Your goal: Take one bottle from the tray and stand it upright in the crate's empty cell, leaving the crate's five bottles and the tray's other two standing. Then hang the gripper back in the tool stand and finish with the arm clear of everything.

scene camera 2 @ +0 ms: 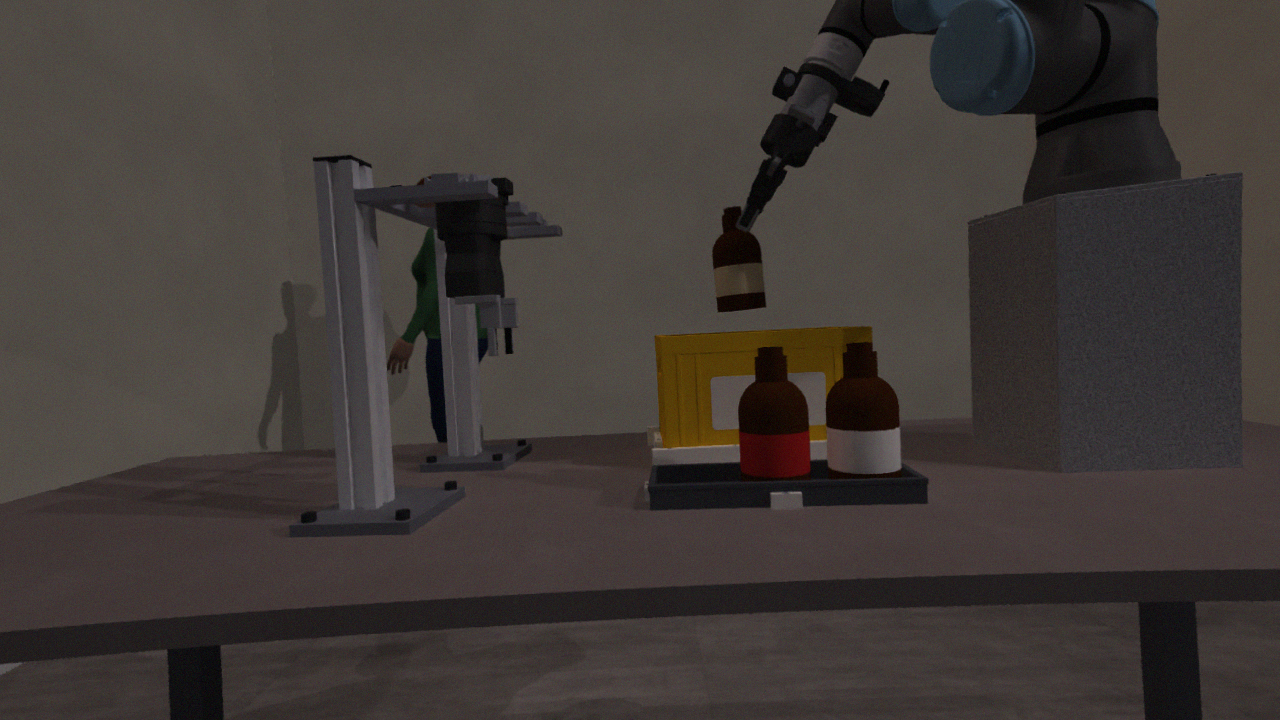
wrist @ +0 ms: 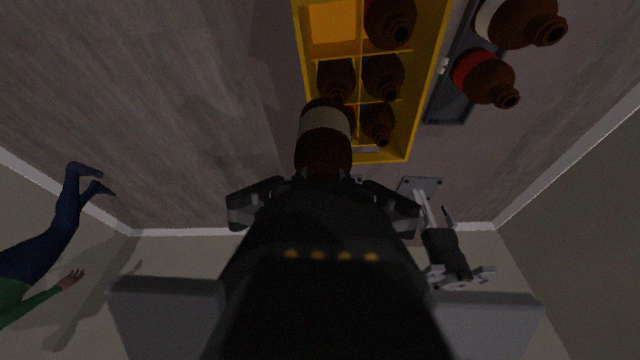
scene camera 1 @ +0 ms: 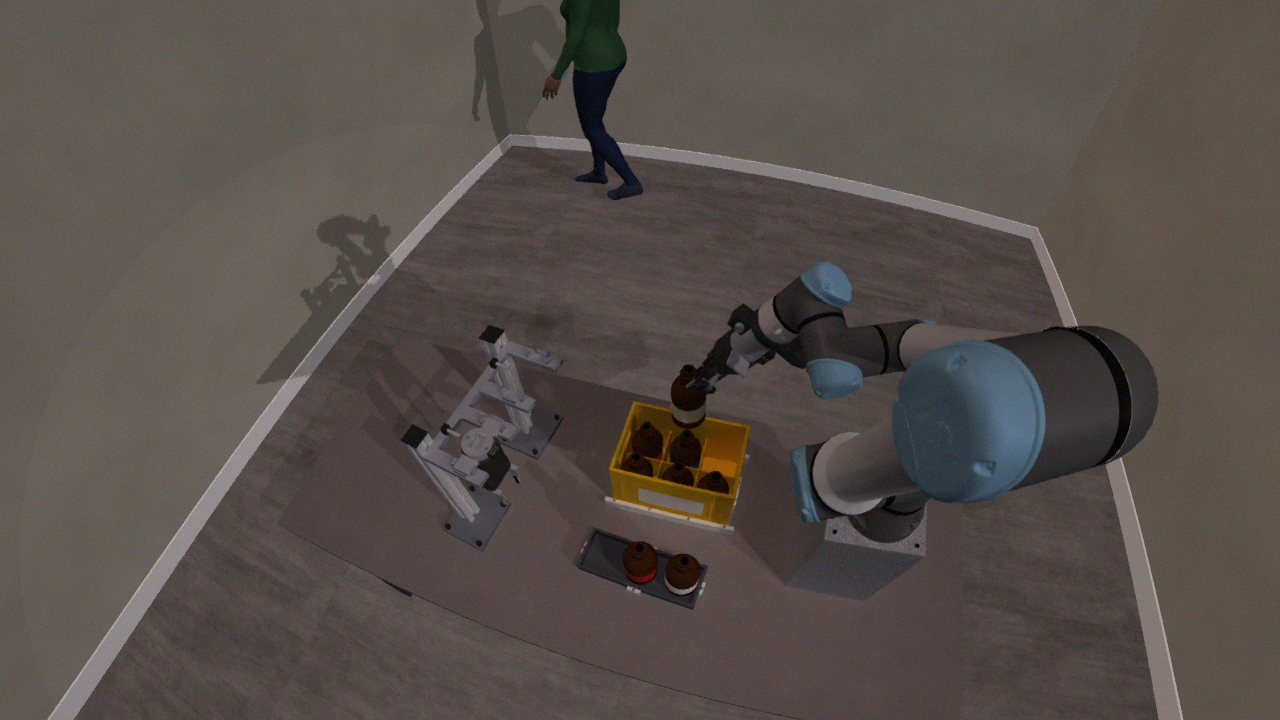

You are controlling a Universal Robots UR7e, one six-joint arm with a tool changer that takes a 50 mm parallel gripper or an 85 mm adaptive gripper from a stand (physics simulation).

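Places are measured from the arm's base along level axes (x ahead, y right, z down), in centimetres.
Where they show: end effector, tool point: (scene camera 2: 802,115); arm's base, origin of the base link: (scene camera 2: 1097,197) (scene camera 1: 883,504).
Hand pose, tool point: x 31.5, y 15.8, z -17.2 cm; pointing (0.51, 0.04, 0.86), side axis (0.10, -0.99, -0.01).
Each offset is from my tool point to the top centre of the thing. "spot": to the spot under its first point.
My gripper (scene camera 1: 702,383) (scene camera 2: 747,219) (wrist: 323,174) slants down and is shut on the neck of a cream-label brown bottle @[dx +10.4, dy +0.8, dz +12.7 cm] (scene camera 1: 688,401) (scene camera 2: 739,268) (wrist: 324,145). The bottle is nearly upright, slightly tilted, and hangs above the yellow crate @[dx +9.5, dy -5.8, dz +31.6 cm] (scene camera 1: 716,508) (scene camera 2: 684,394) (wrist: 430,85), apart from it. The empty cell @[spot: dx +1.4, dy +3.1, dz +46.7 cm] (scene camera 1: 720,456) (wrist: 334,22) is at a back corner, nearest the robot base; in the wrist view the bottle lies away from it. Five bottles stand in the other cells. A red-label bottle @[dx +11.4, dy -29.9, dz +33.1 cm] (scene camera 1: 640,562) (scene camera 2: 774,429) and a white-label bottle @[dx +2.0, dy -30.0, dz +33.1 cm] (scene camera 1: 682,573) (scene camera 2: 862,420) stand in the dark tray @[spot: dx +21.9, dy -28.5, dz +48.6 cm] (scene camera 1: 599,550) (scene camera 2: 698,497).
The tool stand (scene camera 1: 452,488) (scene camera 2: 358,340) is left of the crate, with the other gripper (scene camera 1: 492,465) (scene camera 2: 474,250) (wrist: 445,245) hanging in it. The grey robot pedestal (scene camera 1: 854,559) (scene camera 2: 1145,331) is right of the crate. A person (scene camera 1: 595,53) (wrist: 45,235) is beyond the table.
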